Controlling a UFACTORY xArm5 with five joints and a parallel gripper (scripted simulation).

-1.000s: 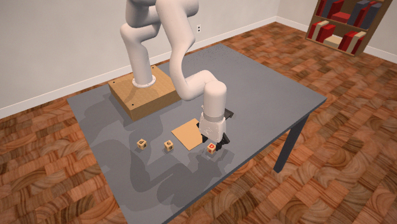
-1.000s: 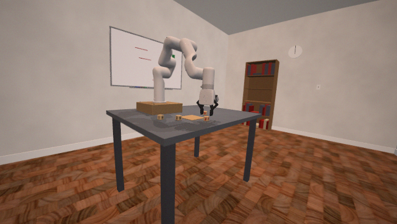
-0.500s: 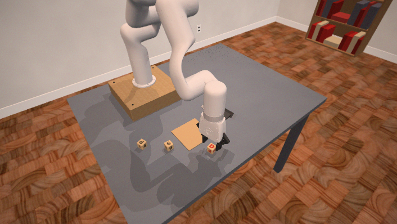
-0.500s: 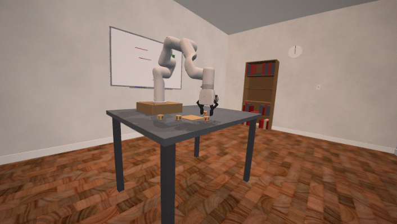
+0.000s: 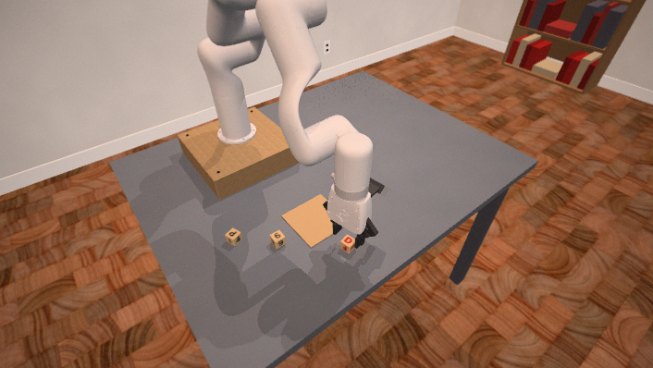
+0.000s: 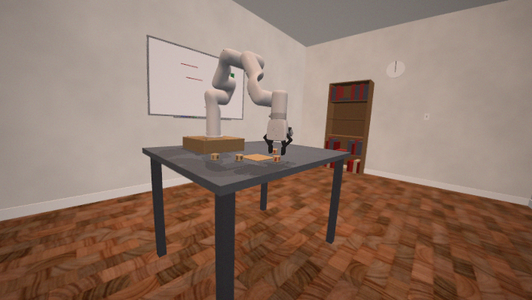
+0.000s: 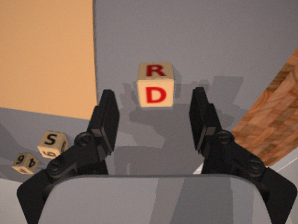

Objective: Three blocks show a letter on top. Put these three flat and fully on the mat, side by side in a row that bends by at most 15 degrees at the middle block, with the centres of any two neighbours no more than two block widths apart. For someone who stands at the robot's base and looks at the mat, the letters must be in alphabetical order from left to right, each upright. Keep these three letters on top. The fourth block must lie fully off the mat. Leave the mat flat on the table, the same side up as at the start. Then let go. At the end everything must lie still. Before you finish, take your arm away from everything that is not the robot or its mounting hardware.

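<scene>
The wooden block lies 4 cm below my hand. From my hand the other things lie so: tan mat 13 cm behind, 5 cm below, 2 cm to the right.
</scene>
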